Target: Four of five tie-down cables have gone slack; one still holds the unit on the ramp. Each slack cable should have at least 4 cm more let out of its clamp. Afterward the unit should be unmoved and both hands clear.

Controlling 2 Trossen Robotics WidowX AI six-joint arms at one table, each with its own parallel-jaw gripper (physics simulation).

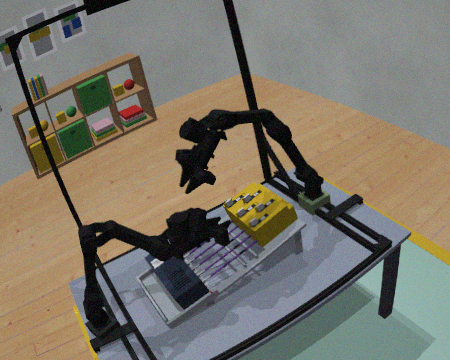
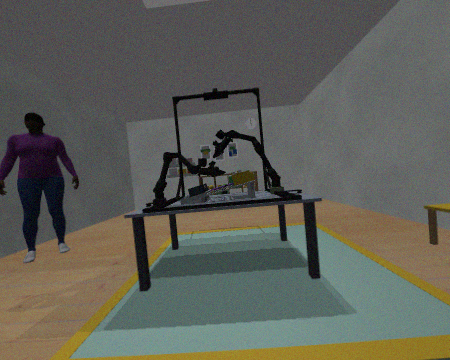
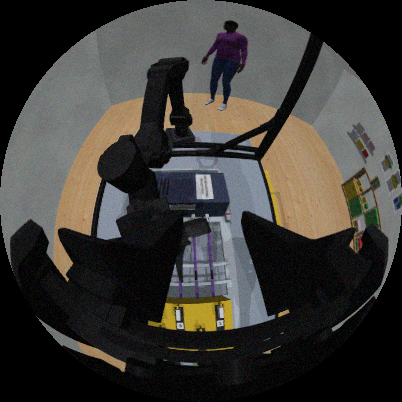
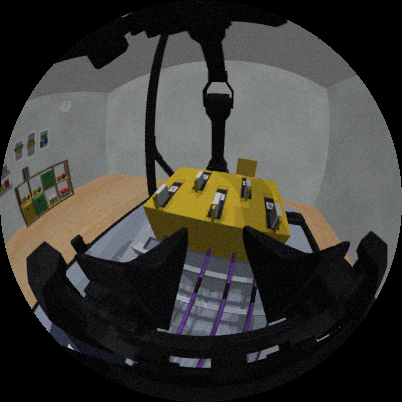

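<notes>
The unit, a dark blue box, sits at the low end of the grey ramp. A yellow block stands at the high end, with several clamp levers on top. Purple cables run between block and unit; which are slack I cannot tell. My left gripper is open and empty, high above the ramp. My right gripper is open and empty, above the cables, facing the block; it hides part of them.
Black rails and tall gantry posts frame the table. The right arm reaches over the unit and the ramp's low part. A wooden shelf unit stands by the wall. A person in a purple top stands away from the table.
</notes>
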